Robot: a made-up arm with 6 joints.
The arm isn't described. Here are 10 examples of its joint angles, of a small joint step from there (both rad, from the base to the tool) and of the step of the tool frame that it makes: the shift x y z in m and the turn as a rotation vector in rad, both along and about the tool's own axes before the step.
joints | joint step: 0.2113 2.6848 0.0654 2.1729 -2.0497 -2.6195 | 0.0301 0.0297 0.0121 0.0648 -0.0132 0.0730
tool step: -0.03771 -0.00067 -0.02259 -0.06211 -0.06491 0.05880
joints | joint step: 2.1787 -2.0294 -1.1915 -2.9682 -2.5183 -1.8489 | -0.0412 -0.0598 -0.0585 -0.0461 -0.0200 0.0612
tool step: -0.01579 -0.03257 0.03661 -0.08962 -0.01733 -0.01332
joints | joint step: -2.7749 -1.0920 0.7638 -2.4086 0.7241 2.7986 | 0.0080 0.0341 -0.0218 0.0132 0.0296 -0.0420
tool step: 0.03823 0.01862 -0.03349 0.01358 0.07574 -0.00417
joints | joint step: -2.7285 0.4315 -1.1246 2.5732 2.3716 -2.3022 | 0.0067 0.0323 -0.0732 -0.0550 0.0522 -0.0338
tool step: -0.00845 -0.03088 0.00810 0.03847 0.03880 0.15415
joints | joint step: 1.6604 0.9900 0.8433 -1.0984 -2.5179 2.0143 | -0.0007 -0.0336 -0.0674 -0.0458 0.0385 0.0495
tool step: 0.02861 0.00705 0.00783 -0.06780 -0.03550 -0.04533
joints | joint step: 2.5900 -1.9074 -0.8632 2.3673 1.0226 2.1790 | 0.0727 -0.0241 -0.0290 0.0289 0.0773 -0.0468
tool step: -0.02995 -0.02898 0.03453 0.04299 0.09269 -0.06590
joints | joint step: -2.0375 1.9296 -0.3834 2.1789 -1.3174 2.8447 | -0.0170 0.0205 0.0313 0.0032 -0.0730 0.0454
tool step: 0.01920 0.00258 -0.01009 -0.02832 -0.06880 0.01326
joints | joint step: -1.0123 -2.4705 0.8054 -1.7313 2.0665 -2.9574 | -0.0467 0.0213 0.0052 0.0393 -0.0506 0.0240
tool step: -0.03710 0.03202 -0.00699 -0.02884 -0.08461 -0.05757
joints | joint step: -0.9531 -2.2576 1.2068 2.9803 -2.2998 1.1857 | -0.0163 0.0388 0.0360 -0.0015 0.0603 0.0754
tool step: -0.03189 0.01119 -0.01979 -0.06831 -0.03607 -0.05667
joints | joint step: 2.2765 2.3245 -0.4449 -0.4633 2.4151 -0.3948 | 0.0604 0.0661 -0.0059 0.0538 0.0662 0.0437
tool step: -0.02254 -0.00821 -0.02336 -0.03947 0.01690 0.11179
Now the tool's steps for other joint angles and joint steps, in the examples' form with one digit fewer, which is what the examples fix.
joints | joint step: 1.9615 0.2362 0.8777 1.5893 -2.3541 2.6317 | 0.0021 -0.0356 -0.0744 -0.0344 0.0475 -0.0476
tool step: 0.0137 0.0045 0.0005 -0.0051 0.0428 -0.0243
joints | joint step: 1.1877 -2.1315 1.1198 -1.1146 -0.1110 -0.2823 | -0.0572 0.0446 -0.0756 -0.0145 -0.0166 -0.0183
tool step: 0.0022 -0.0857 -0.0955 0.0454 0.0920 -0.1120
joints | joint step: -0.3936 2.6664 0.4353 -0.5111 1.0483 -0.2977 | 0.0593 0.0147 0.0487 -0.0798 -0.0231 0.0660
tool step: 0.0040 0.0081 -0.0108 -0.0603 -0.0326 -0.0266
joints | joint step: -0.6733 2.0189 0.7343 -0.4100 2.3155 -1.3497 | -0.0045 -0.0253 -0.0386 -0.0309 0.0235 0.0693
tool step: 0.0131 0.0134 0.0036 -0.0983 -0.0234 0.0062
